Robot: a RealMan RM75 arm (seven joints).
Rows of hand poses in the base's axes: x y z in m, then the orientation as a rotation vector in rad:
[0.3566, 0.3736, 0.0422, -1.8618, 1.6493, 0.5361]
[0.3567, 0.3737, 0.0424, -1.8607, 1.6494, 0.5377]
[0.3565, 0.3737, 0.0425, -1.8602, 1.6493, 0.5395]
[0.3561, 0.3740, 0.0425, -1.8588, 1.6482, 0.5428]
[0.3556, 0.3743, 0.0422, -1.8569, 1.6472, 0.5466]
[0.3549, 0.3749, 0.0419, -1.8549, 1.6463, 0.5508]
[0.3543, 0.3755, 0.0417, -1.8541, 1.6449, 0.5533]
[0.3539, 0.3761, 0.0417, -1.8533, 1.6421, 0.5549]
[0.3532, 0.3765, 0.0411, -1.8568, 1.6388, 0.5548]
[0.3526, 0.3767, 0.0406, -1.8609, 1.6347, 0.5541]
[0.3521, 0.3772, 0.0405, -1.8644, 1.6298, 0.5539]
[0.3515, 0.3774, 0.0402, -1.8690, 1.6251, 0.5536]
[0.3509, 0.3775, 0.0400, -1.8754, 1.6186, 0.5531]
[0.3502, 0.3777, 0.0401, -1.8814, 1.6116, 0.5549]
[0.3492, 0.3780, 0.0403, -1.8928, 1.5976, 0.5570]
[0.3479, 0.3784, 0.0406, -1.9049, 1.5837, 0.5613]
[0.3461, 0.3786, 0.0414, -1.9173, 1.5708, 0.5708]
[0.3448, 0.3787, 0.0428, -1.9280, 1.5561, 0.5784]
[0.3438, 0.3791, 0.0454, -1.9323, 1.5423, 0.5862]
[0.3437, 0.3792, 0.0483, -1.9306, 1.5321, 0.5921]
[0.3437, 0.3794, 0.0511, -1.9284, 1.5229, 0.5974]
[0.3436, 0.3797, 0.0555, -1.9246, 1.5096, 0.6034]
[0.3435, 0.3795, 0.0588, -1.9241, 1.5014, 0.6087]
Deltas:
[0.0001, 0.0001, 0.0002, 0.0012, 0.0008, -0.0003]
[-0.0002, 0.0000, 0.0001, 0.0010, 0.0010, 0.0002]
[-0.0004, 0.0003, 0.0000, 0.0026, 0.0012, 0.0005]
[-0.0005, 0.0003, -0.0003, 0.0030, 0.0014, 0.0003]
[-0.0007, 0.0006, -0.0003, 0.0032, 0.0017, 0.0003]
[-0.0006, 0.0006, -0.0002, 0.0021, 0.0006, 0.0008]
[-0.0004, 0.0006, 0.0000, 0.0025, -0.0007, 0.0011]
[-0.0007, 0.0004, -0.0006, -0.0005, -0.0011, 0.0034]
[-0.0006, 0.0002, -0.0005, -0.0007, -0.0018, 0.0039]
[-0.0005, 0.0005, -0.0001, 0.0002, -0.0021, 0.0040]
[-0.0006, 0.0002, -0.0003, -0.0006, -0.0018, 0.0046]
[-0.0006, 0.0001, -0.0002, -0.0009, -0.0025, 0.0063]
[-0.0007, 0.0002, 0.0001, 0.0004, -0.0014, 0.0069]
[-0.0010, 0.0003, 0.0002, 0.0006, -0.0038, 0.0131]
[-0.0013, 0.0004, 0.0003, 0.0007, -0.0021, 0.0141]
[-0.0018, 0.0002, 0.0008, 0.0015, 0.0019, 0.0152]
[-0.0013, 0.0001, 0.0014, 0.0029, -0.0005, 0.0145]
[-0.0010, 0.0004, 0.0026, 0.0067, -0.0011, 0.0105]
[-0.0001, 0.0001, 0.0029, 0.0083, -0.0016, 0.0051]
[0.0000, 0.0002, 0.0028, 0.0079, -0.0016, 0.0042]
[-0.0001, 0.0003, 0.0044, 0.0113, -0.0035, 0.0053]
[-0.0001, -0.0002, 0.0033, 0.0062, -0.0007, 0.0048]

